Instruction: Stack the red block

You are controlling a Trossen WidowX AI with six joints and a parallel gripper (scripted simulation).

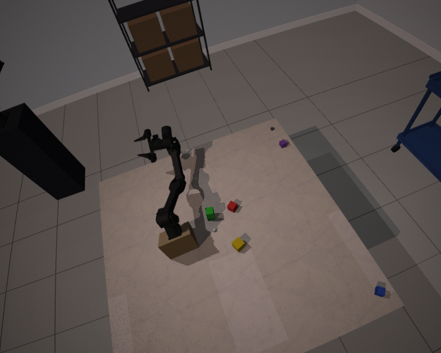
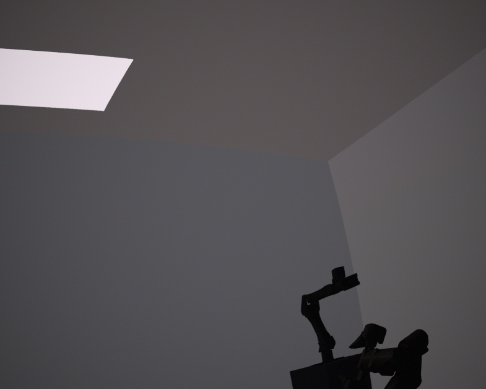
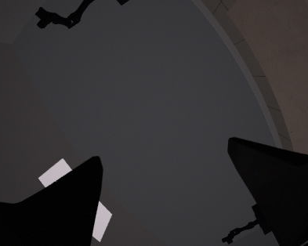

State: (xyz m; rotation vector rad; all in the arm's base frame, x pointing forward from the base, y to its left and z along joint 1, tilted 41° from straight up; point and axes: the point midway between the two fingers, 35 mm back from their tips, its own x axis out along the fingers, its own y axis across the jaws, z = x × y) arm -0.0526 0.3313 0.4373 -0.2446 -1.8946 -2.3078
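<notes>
Now: the red block 43 cm to the right of my gripper tip, 41 cm ahead of it and 25 cm below it. Round my gripper tip: purple block 86 cm ahead, 25 cm below, 12 cm to the right; tiny white piece 52 cm to the right, 27 cm ahead, 26 cm below; yellow block 65 cm to the right, 37 cm ahead, 25 cm below.
</notes>
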